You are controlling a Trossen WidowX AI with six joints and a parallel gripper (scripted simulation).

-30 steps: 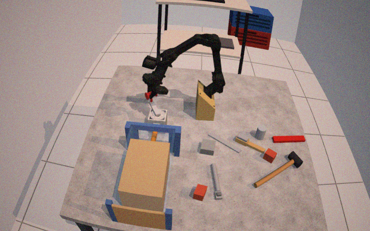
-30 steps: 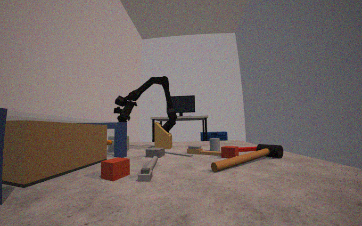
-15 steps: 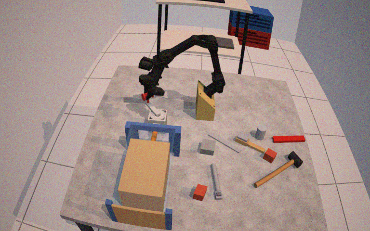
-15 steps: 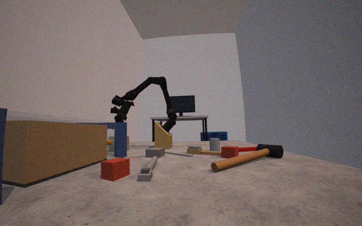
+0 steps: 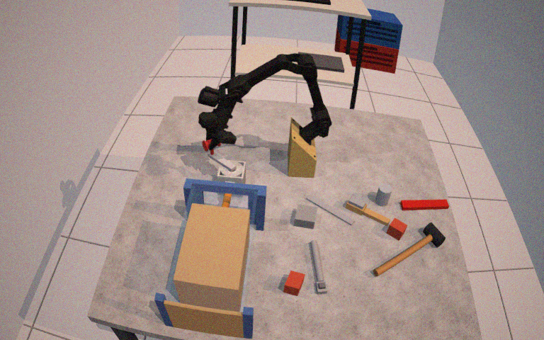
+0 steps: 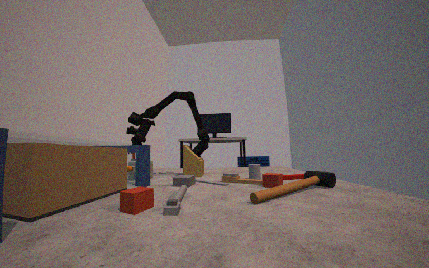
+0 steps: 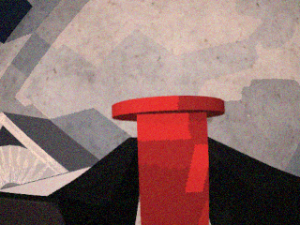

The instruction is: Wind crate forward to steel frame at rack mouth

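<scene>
Right now my gripper tip is 4 cm to the right of the grey crank arm, 3 cm above it and 1 cm short of it. Round my gripper tip: grey winch (10 cm below, 8 cm to the left, 3 cm ahead); red knob (1 cm to the left, 1 cm behind); blue frame (21 cm ahead, 10 cm to the left, 3 cm below).
</scene>
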